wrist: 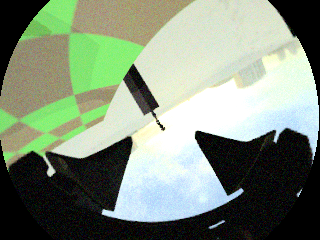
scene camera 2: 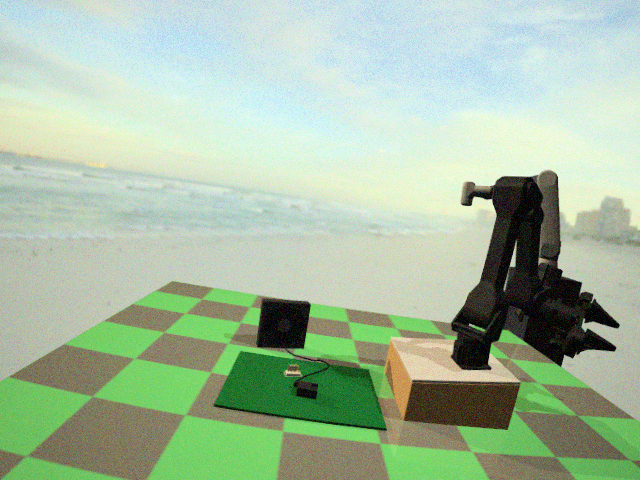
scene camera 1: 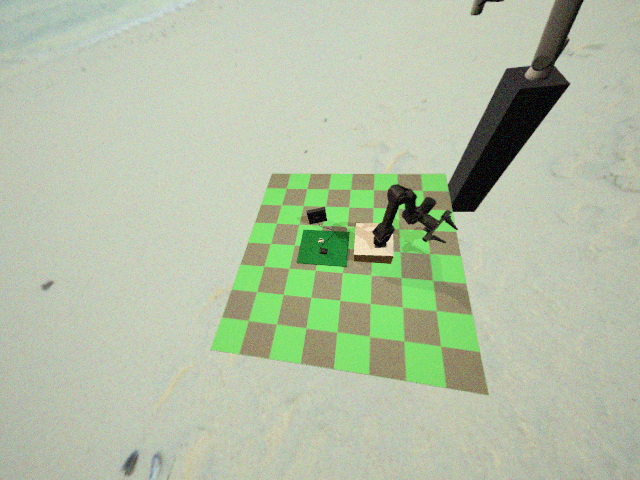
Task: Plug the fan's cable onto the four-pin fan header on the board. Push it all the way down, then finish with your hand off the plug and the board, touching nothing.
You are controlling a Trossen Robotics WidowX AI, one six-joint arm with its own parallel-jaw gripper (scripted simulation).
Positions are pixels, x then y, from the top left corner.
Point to a black fan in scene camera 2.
281, 321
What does my gripper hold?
Nothing.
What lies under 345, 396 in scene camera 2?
A dark green board.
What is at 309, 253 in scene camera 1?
A dark green board.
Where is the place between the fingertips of my gripper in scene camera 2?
At 617, 337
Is my gripper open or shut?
Open.
